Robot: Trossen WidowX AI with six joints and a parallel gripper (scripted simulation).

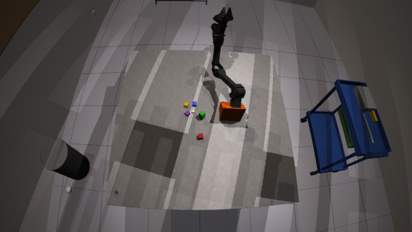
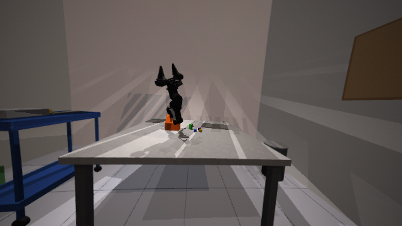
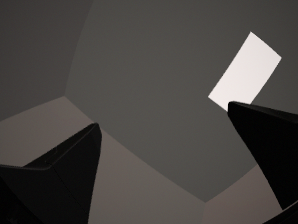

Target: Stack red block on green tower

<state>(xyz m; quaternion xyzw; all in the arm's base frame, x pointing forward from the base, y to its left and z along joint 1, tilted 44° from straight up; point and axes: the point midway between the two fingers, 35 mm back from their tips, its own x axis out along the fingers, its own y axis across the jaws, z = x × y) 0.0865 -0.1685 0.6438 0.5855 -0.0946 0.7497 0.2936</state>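
My gripper tip is now 750 mm to the right of the red block, 510 mm above it and 140 mm short of it. Also, from my gripper tip: purple block 580 mm to the left, 510 mm below, 240 mm ahead; then blue block 510 mm below, 500 mm to the left, 190 mm ahead; then yellow block 510 mm to the left, 510 mm below, 250 mm ahead.
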